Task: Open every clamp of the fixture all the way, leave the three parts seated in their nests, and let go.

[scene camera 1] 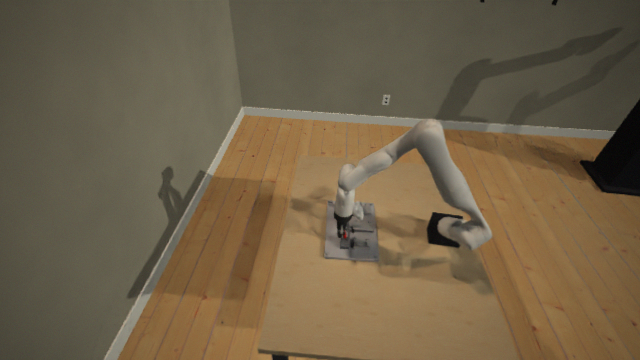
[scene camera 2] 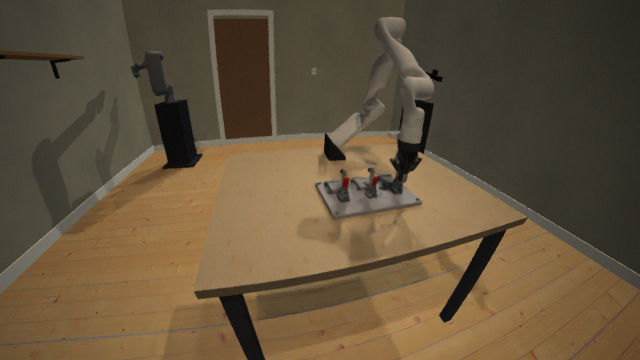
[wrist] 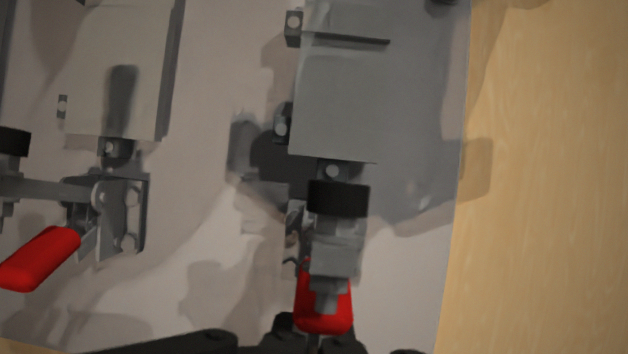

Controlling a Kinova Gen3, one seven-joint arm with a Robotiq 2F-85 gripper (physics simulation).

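Seen in the pictures: gripper, fingertip midpoint: [scene camera 1: 339,236] [scene camera 2: 402,182] [wrist: 312,326]; arm's base, link origin: [scene camera 1: 448,227] [scene camera 2: 333,143].
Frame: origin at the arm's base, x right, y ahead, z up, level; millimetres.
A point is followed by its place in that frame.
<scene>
My gripper [scene camera 1: 341,235] @(z -1, x -141, y 474 mm) [scene camera 2: 403,179] @(z -1, x -141, y 474 mm) [wrist: 312,326] @(z -1, x -141, y 474 mm) is shut and empty, low at the red handle [wrist: 325,320] @(z 38, x -142, y 457 mm) of the end clamp. Its fingertips are partly hidden behind that handle in the wrist view; contact is unclear. The end clamp's arm, with a black tip [wrist: 338,198] @(z 52, x -138, y 421 mm), shows raised beside a grey part [wrist: 335,105] @(z -30, x -134, y 387 mm) [scene camera 1: 360,245] @(z -30, x -149, y 381 mm). The middle clamp [scene camera 2: 371,190] @(z -19, x -26, y 469 mm) and left clamp [scene camera 2: 343,194] @(z -25, x 86, y 484 mm) have upright arms in scene camera 2. The middle clamp's red handle [wrist: 40,257] @(z 17, x -38, y 466 mm) slants down in the wrist view. The middle part [wrist: 120,75] @(z -40, x -29, y 389 mm) and left part [scene camera 2: 331,187] @(z -36, x 110, y 411 mm) lie in their nests.
The grey fixture plate [scene camera 1: 332,252] @(z -56, x -186, y 497 mm) [scene camera 2: 367,208] @(z -56, x 14, y 535 mm) [wrist: 405,295] @(z -56, x -187, y 470 mm) lies on the wooden table [scene camera 1: 390,320] @(z -71, x -442, y 253 mm) [scene camera 2: 270,250] @(z -71, x 335, y 665 mm). Bolts stand at its corners. The arm's black base [scene camera 1: 435,237] @(z -40, x -36, y 49 mm) [scene camera 2: 334,150] @(z -16, x 14, y 73 mm) is beyond the plate. Another arm stands on a black pedestal [scene camera 2: 176,132] away from the table.
</scene>
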